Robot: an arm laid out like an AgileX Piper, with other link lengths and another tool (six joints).
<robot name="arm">
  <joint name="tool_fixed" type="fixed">
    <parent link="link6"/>
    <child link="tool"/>
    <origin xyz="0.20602 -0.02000 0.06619" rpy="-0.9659 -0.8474 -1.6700"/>
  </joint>
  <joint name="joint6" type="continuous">
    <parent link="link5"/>
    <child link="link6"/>
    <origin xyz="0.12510 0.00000 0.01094"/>
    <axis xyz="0.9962 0 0.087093"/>
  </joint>
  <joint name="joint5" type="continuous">
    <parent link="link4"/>
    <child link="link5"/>
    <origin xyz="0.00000 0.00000 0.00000"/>
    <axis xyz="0 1 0"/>
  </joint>
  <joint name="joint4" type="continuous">
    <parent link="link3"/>
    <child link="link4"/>
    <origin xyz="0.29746 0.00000 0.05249"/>
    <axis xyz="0.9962 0 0.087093"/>
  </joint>
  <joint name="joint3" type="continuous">
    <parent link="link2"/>
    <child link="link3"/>
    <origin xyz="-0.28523 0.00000 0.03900"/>
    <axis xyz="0 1 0"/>
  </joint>
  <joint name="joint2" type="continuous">
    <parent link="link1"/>
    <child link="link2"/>
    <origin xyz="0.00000 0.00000 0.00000"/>
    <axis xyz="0 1 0"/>
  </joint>
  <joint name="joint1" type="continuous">
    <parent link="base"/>
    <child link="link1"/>
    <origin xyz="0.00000 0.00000 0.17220"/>
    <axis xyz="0 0 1"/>
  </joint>
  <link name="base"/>
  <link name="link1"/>
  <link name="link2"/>
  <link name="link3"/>
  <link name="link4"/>
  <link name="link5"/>
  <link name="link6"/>
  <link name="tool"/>
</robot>
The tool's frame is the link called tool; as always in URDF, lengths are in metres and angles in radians. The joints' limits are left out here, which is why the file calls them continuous.
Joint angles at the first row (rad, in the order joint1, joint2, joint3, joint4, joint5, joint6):
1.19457, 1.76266, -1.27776, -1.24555, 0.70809, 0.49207
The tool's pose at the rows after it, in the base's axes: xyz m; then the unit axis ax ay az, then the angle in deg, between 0 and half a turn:
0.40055 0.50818 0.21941 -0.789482 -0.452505 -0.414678 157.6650
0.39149 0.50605 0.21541 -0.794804 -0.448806 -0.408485 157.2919
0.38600 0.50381 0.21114 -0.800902 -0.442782 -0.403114 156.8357
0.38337 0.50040 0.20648 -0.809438 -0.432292 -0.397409 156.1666
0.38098 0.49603 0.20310 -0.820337 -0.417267 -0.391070 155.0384
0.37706 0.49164 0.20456 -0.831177 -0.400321 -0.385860 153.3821
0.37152 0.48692 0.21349 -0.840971 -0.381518 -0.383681 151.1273
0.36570 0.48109 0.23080 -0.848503 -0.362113 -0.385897 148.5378
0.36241 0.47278 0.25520 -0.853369 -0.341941 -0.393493 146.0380
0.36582 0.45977 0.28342 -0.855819 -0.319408 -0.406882 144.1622
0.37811 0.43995 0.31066 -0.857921 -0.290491 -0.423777 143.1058
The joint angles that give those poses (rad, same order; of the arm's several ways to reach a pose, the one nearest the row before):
1.21965, 1.74499, -1.25912, -1.21925, 0.72879, 0.49196
1.23757, 1.73342, -1.24674, -1.19543, 0.74410, 0.49331
1.24802, 1.72761, -1.23988, -1.17324, 0.75433, 0.49755
1.25156, 1.72430, -1.23752, -1.14473, 0.76174, 0.50236
1.25221, 1.71687, -1.23739, -1.10465, 0.76806, 0.50559
1.25344, 1.69883, -1.23800, -1.05640, 0.77439, 0.50478
1.25614, 1.66597, -1.23886, -1.00341, 0.78270, 0.50174
1.25926, 1.61943, -1.24188, -0.95173, 0.79571, 0.49561
1.25936, 1.56610, -1.25067, -0.90843, 0.81558, 0.48798
1.24891, 1.51509, -1.26668, -0.87958, 0.84079, 0.48074
1.22036, 1.47262, -1.28799, -0.86037, 0.86745, 0.47550

